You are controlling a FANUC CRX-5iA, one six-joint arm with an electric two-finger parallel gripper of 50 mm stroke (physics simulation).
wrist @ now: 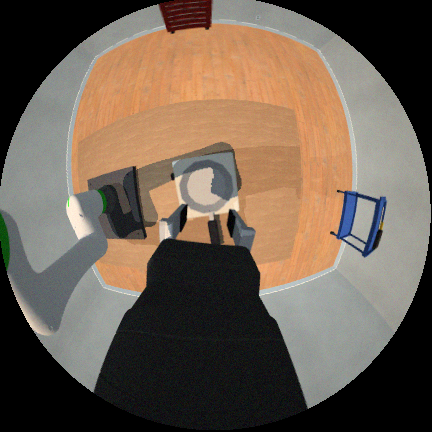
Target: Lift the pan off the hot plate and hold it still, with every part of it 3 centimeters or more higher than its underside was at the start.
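Frame: origin at the arm's base, x ahead, y down, z left, level; centimetres.
Seen in the pictures: gripper, between the fingertips: (207, 214); arm's base, origin of its link: (105, 199).
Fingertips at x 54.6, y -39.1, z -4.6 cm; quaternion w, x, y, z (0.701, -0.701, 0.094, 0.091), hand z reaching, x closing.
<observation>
Pixels of each thing's middle, then the offset from my fingertips to it. "spot": a spot on its surface instead. Level surfaces: height alone.
- pan, middle of its body: (210, 214) dx -0.6, dy +30.5, dz -9.1 cm
- hot plate, a spot on its surface: (228, 159) spot: dx +9.2, dy +35.6, dz +9.9 cm
- pan's dark handle, a spot on its surface: (215, 231) spot: dx +0.3, dy +28.8, dz -15.4 cm
- wooden table, height of its surface: dy +41.8 cm
The pan (197, 185) is round and grey, with a lighter inside partly in shadow. It sits on the hot plate (228, 159), a pale square block with a small dark knob on its left side. The pan's dark handle (215, 231) points down the view toward the gripper body. My gripper (207, 214) is open and empty. In the view its fingers stand left and right of the handle, with the tips near the hot plate's lower edge. The height between fingers and handle cannot be told. The handle's far end lies close to the black gripper body.
The robot's dark base plate (111, 176) and pale arm (86, 212) are at the left. The wooden table (250, 120) bears the hot plate and shadows. A blue cart (348, 215) stands at the right, and a red cabinet (186, 15) stands at the top, both beyond the table.
</observation>
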